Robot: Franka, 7 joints.
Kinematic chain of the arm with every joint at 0, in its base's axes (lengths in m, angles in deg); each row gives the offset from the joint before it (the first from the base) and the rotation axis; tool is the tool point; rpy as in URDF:
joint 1: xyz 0 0 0.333 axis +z
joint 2: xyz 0 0 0 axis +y
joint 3: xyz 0 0 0.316 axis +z
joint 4: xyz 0.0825 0 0 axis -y
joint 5: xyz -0.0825 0 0.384 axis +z
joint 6: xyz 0 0 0 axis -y
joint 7: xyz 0.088 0 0 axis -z
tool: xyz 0 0 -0.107 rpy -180 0 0
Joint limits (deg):
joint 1: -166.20..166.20
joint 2: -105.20..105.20
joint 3: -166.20..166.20
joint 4: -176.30..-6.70
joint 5: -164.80..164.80
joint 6: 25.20..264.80
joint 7: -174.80..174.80
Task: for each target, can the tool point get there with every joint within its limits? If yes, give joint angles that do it. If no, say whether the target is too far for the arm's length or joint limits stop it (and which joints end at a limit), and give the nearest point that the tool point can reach.
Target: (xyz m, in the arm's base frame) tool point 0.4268 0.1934 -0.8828
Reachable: no: too far | nearest point 0.3419 0.1549 -0.3527 | short by 0.538 m
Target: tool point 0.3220 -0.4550 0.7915
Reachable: yes | joints -67.78 17.90 31.09 -43.84 -39.85 64.76 -91.20
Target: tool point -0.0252 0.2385 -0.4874
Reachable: no: joint limits stop it (at a limit: joint 2) | nearest point -0.0261 0.2469 -0.3596 | short by 0.128 m
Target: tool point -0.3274 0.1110 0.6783
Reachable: yes | joints 34.47 36.19 128.80 -136.72 122.73 43.49 131.37
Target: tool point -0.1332 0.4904 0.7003
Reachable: yes | joints 85.45 -16.20 13.54 -120.51 -21.44 184.82 137.81
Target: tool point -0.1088 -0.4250 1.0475
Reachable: yes | joints 109.78 -33.81 57.53 -25.91 -121.79 166.38 -20.09
